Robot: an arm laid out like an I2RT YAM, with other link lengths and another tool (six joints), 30 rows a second.
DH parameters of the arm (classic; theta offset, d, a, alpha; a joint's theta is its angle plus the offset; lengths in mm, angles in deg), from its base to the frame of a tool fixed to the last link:
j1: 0 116.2 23 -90
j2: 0 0 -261.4 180
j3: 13.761 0 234.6 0
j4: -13.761 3.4 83.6 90
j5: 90 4 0 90
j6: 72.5 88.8 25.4 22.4
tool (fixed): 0 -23.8 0 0
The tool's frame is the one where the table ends.
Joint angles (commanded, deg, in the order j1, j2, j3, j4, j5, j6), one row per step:
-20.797 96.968 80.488 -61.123 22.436 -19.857
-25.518 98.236 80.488 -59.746 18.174 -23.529
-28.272 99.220 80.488 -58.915 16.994 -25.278
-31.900 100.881 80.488 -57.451 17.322 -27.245
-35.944 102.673 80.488 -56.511 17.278 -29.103
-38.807 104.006 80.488 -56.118 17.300 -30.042
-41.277 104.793 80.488 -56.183 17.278 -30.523
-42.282 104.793 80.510 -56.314 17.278 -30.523
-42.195 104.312 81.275 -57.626 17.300 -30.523
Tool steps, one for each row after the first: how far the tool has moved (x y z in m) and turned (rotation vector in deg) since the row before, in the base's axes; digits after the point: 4 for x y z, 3 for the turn. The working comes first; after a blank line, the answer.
Tool pose at each row, in the base's axes (x y z in m, rotation vector in deg; the steps are taken from these numbers as rounded here):
0.2587 -0.1373 0.2193 -20.887 160.985 -71.784
0.2538 -0.1583 0.2117 -19.917 162.793 -66.577
0.2497 -0.1718 0.2067 -18.825 163.927 -65.278
0.2433 -0.1917 0.1991 -16.910 165.610 -66.094
0.2330 -0.2121 0.1904 14.332 -165.978 65.059
0.2241 -0.2255 0.1838 11.966 -164.986 63.440
0.2146 -0.2356 0.1798 9.457 -164.196 61.931
0.2103 -0.2392 0.1799 8.046 -163.933 61.620
0.2096 -0.2379 0.1855 8.200 -163.913 61.571

-0.0049 -0.0210 -0.0076 3.600 -0.272 -0.437
-0.0041 -0.0135 -0.0050 1.016 0.249 -0.872
-0.0064 -0.0199 -0.0076 -0.233 1.034 -1.861
-0.0103 -0.0204 -0.0087 0.520 1.342 -2.298
-0.0089 -0.0134 -0.0066 0.589 1.084 -1.987
-0.0095 -0.0101 -0.0040 0.596 0.800 -2.014
-0.0043 -0.0036 0.0001 0.073 0.081 -1.005
-0.0007 0.0013 0.0056 0.028 0.064 0.083

